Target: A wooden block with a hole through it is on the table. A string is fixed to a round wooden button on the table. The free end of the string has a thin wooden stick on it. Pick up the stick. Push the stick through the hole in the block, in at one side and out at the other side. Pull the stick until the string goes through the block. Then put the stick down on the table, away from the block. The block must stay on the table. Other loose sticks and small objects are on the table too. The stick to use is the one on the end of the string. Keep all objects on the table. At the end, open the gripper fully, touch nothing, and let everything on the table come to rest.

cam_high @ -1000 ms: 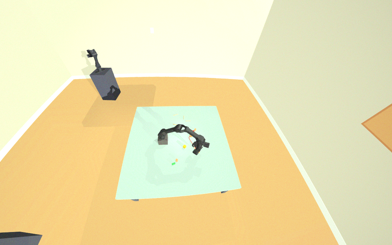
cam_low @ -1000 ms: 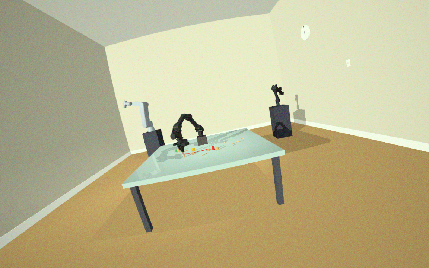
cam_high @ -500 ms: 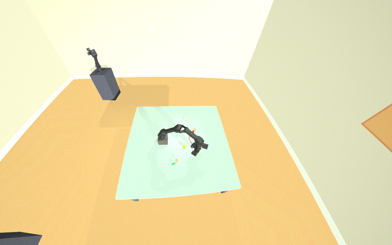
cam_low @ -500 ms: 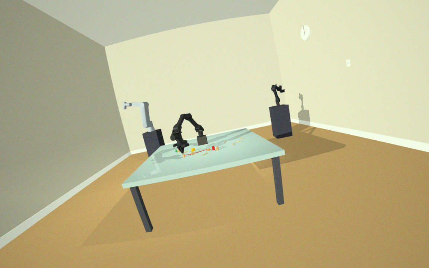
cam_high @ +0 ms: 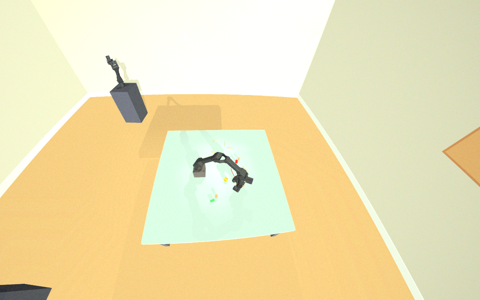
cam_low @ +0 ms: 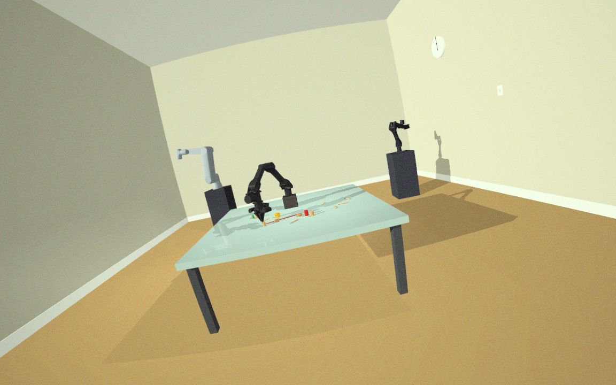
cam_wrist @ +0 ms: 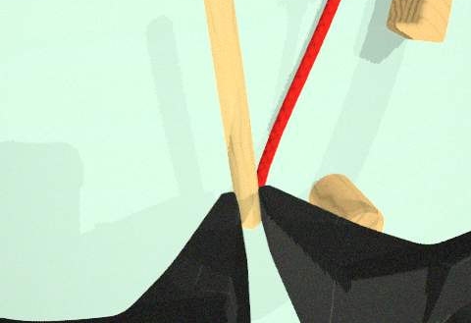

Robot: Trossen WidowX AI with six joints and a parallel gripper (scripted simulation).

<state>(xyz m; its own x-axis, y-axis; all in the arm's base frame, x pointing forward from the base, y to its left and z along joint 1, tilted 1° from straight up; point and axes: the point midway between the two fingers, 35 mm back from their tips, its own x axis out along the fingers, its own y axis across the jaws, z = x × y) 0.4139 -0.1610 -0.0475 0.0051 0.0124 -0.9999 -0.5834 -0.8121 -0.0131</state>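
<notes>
Now: gripper tip 14 cm past the yellow cube, 9 cm to the right of it and 1 cm above it. From my gripper tip the other things lie so: green piece (26 cm behind, 14 cm to the right, 1 cm below); thin wooden stick (1 cm to the left, 1 cm behind); round wooden button (26 cm to the left, 6 cm behind, 2 cm below).
</notes>
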